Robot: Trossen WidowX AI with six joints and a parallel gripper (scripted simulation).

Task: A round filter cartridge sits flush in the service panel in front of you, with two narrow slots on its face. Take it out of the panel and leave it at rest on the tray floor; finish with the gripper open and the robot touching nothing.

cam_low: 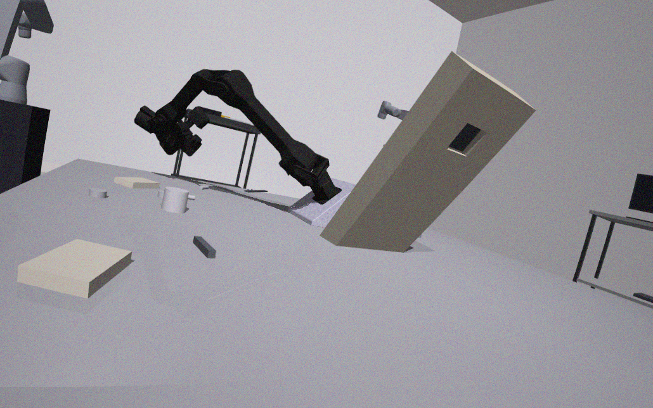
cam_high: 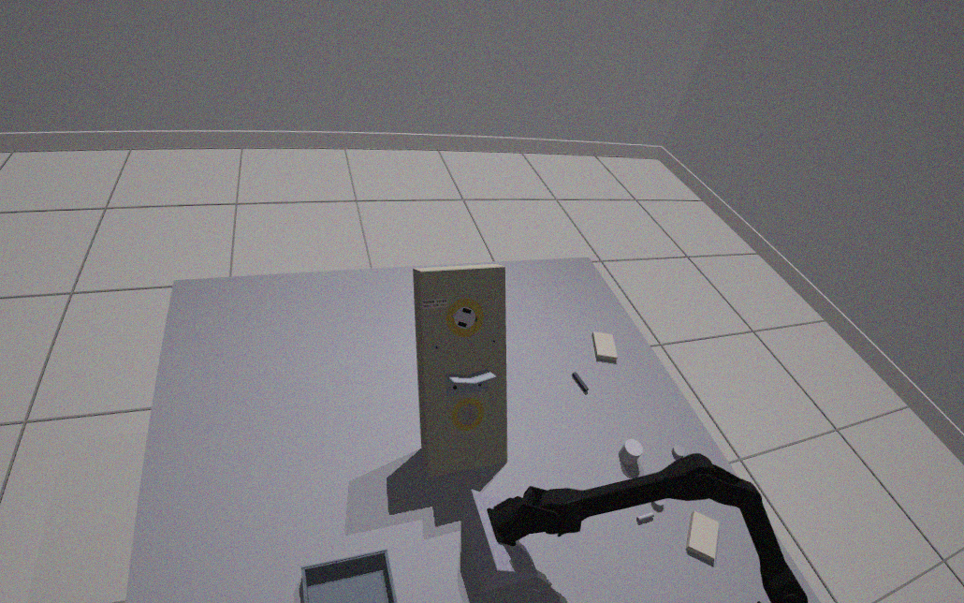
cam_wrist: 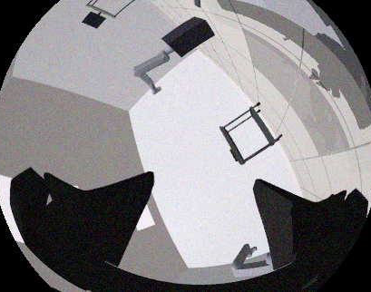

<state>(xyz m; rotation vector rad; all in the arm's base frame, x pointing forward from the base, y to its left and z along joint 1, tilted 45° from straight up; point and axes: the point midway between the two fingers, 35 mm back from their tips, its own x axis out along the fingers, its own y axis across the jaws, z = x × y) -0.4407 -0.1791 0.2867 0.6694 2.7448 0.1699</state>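
The round white filter cartridge is 830 mm ahead of my gripper tip, 320 mm to the left of it and 100 mm above it. Round my gripper tip: grey tray: 410 mm ahead, 590 mm to the left, 160 mm below; then dark bar: 820 mm ahead, 40 mm to the right, 160 mm below.
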